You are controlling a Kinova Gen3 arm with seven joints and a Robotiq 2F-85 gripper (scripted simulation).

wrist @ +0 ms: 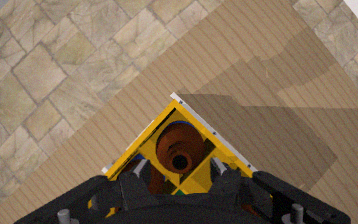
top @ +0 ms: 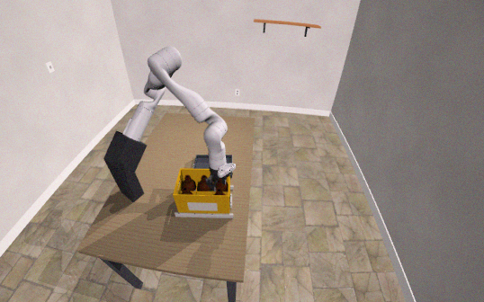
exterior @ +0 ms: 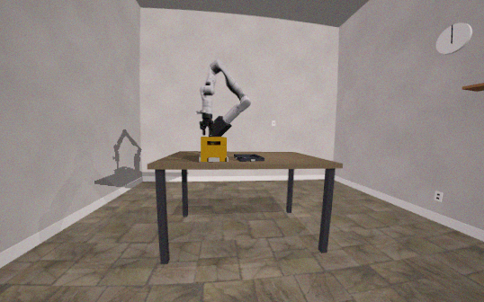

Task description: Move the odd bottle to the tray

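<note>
The yellow crate lies 90 mm behind my hand, 30 mm to the left of it and 120 mm below it. From my hand the other things lie so: dark grey tray (120 mm behind, 320 mm to the left, 190 mm below).
</note>
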